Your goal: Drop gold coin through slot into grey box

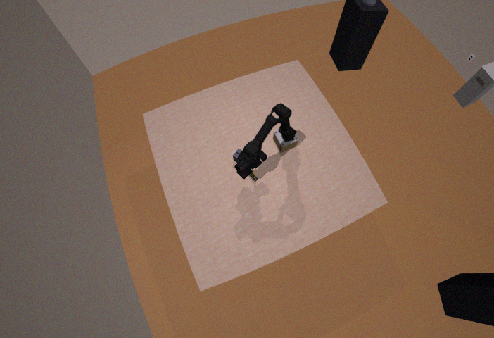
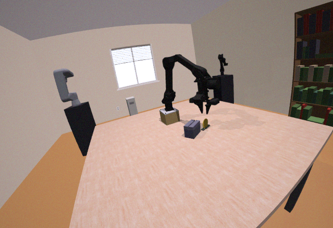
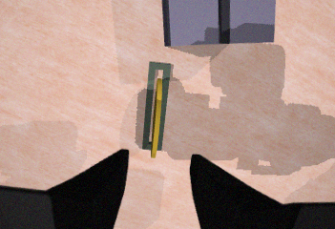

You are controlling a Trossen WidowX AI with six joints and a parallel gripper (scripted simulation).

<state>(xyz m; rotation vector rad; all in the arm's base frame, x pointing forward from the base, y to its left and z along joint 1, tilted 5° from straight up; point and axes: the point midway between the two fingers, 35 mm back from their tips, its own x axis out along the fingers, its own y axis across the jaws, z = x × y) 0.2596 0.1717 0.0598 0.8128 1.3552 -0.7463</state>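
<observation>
The gold coin is 70 mm below my gripper tip.
</observation>
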